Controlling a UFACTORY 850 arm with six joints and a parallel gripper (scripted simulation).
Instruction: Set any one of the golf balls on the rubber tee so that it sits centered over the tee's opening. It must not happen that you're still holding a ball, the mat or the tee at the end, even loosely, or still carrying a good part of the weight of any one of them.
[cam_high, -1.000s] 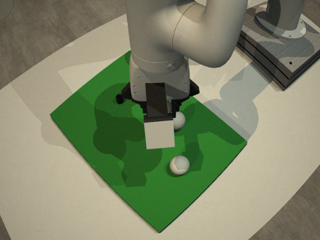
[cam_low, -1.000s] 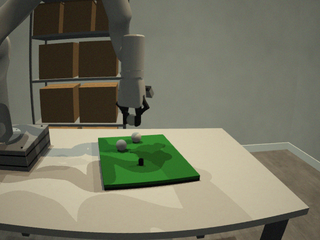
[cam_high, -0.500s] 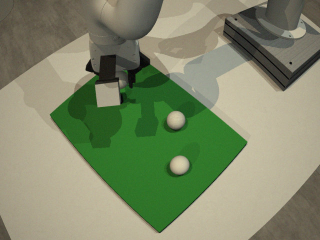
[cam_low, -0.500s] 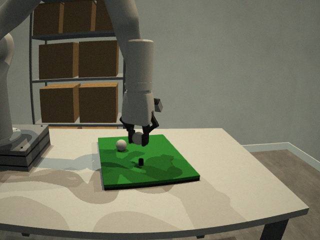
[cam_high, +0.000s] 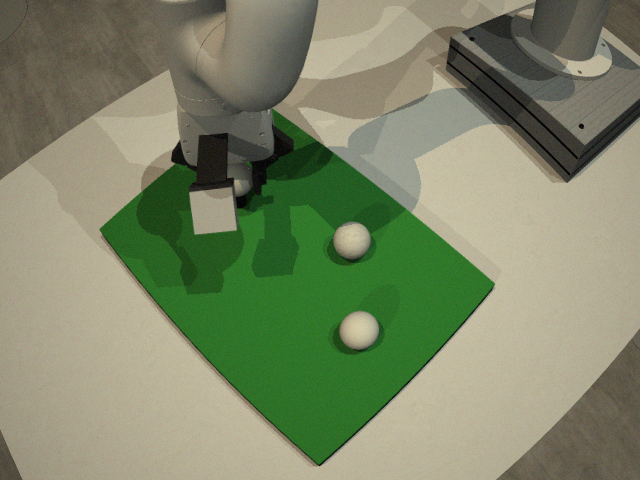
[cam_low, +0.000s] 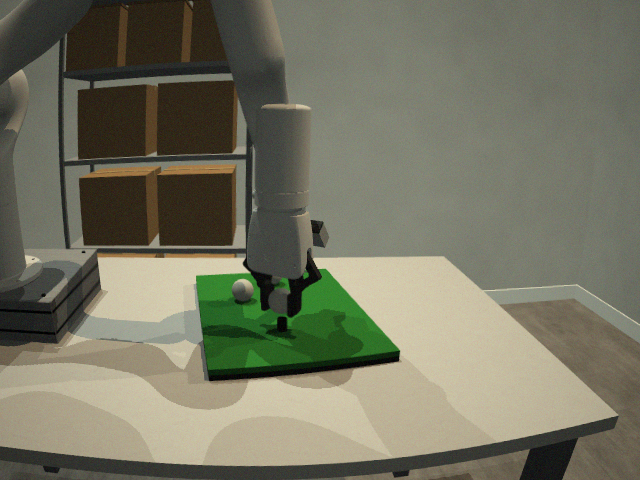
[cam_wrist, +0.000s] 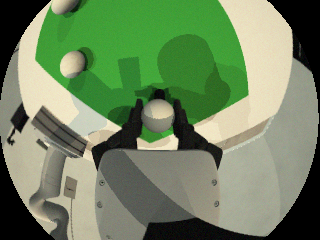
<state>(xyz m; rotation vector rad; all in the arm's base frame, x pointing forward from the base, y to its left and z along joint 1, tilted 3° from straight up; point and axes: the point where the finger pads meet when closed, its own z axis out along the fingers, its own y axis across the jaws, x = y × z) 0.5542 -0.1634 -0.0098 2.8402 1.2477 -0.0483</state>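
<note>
My gripper is now 60 mm above the green mat, 40 mm to the right of it and 10 mm short of it.
</note>
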